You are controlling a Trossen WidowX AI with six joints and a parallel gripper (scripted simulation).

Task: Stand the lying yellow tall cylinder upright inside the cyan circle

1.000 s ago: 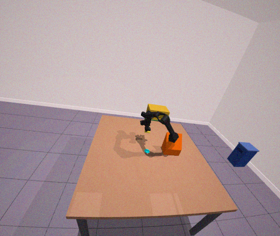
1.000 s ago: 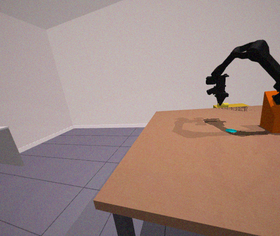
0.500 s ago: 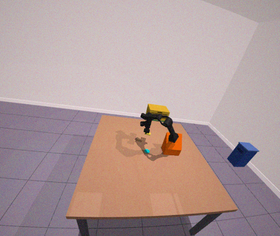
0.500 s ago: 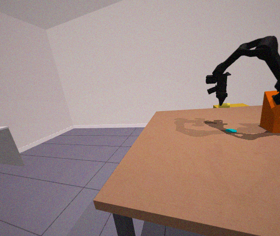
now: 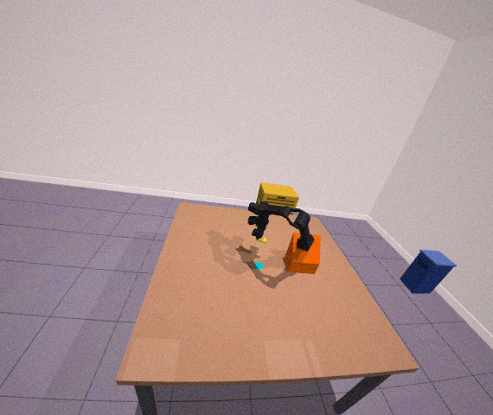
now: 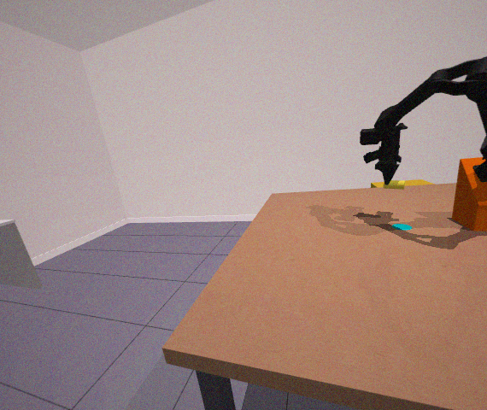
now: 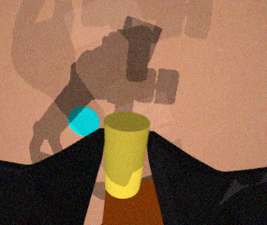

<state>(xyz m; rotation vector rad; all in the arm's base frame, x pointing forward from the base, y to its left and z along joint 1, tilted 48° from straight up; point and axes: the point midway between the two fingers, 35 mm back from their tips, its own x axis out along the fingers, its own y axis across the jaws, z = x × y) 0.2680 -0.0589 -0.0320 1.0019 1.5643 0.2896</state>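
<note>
The cyan circle is 2 cm behind my gripper tip, 9 cm to the left of it and 15 cm below it. Also, from my gripper tip: yellow cylinder 2 cm behind, 1 cm to the left.
</note>
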